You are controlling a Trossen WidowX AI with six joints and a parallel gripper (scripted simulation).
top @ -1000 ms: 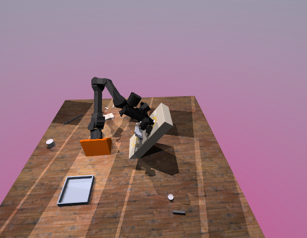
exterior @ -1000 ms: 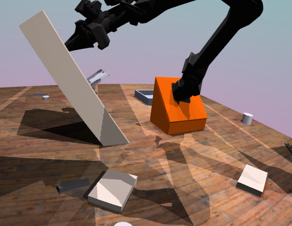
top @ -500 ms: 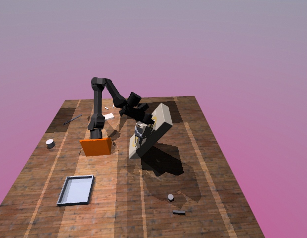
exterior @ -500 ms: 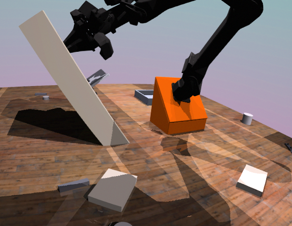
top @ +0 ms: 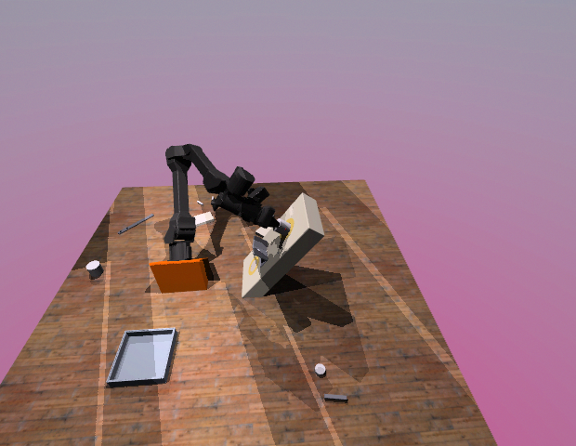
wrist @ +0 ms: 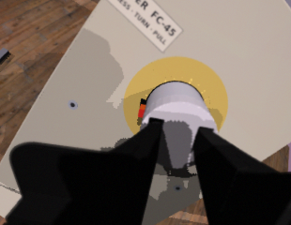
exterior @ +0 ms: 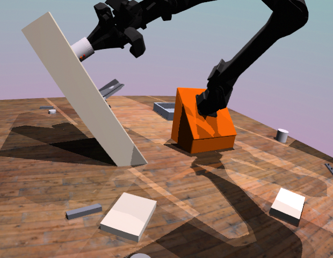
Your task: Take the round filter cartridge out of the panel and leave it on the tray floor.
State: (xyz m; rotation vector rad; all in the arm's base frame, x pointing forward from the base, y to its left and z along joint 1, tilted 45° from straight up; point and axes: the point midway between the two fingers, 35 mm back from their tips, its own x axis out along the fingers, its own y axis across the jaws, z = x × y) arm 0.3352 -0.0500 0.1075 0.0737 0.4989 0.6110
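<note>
The grey bracket is 6 cm behind my gripper tip, 1 cm to the right of it and 12 cm below it. From my gripper tip the other things lie so: grey tray (37 cm behind, 33 cm to the right, 24 cm below); then beige service panel (1 cm behind, 10 cm below); then round filter cartridge (1 cm ahead, 1 cm below).
</note>
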